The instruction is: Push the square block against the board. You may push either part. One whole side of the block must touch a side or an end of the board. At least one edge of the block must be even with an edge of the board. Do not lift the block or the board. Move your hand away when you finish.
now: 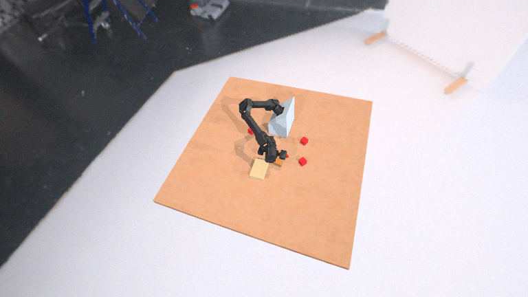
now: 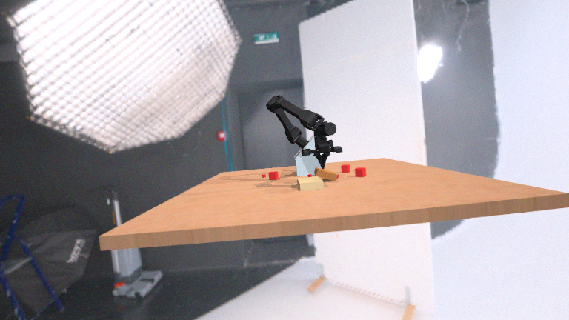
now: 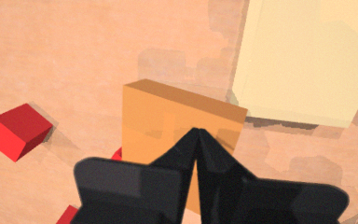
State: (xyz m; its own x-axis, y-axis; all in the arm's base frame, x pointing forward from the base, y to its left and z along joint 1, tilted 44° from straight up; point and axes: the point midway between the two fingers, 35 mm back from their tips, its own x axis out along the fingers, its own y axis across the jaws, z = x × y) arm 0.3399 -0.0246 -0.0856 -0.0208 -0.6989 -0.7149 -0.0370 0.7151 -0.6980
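My gripper tip is 30 mm past the square block, 10 mm to the right of it and 30 mm above it. From my gripper tip the other things lie so: board: 80 mm ahead, 80 mm to the right, 50 mm below.
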